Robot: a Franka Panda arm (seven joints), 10 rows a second.
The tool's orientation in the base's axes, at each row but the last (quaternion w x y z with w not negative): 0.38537, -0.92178, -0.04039, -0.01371; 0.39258, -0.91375, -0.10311, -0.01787; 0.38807, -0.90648, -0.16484, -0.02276; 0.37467, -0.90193, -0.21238, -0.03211; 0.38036, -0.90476, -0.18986, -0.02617; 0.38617, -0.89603, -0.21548, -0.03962; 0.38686, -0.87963, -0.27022, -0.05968
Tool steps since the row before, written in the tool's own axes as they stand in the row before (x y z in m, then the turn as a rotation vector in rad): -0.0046, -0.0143, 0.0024, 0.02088, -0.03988, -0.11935; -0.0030, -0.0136, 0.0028, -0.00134, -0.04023, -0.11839; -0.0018, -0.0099, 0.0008, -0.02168, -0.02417, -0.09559; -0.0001, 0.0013, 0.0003, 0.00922, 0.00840, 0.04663; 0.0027, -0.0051, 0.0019, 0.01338, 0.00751, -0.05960; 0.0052, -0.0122, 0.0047, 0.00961, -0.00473, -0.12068; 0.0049, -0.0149, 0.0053, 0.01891, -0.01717, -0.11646
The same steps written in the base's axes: -0.0058, 0.0114, 0.0082, 0.01811, -0.05569, 0.11332; -0.0058, 0.0106, 0.0074, -0.00374, -0.05863, 0.11038; -0.0049, 0.0064, 0.0060, -0.01984, -0.05849, 0.07985; 0.0004, -0.0006, -0.0011, 0.00707, 0.03018, -0.03700; 0.0005, 0.0055, 0.0026, 0.02091, -0.04208, 0.03974; -0.0008, 0.0126, 0.0062, 0.01823, -0.07928, 0.08978; -0.0042, 0.0141, 0.0075, 0.01918, -0.06538, 0.09784
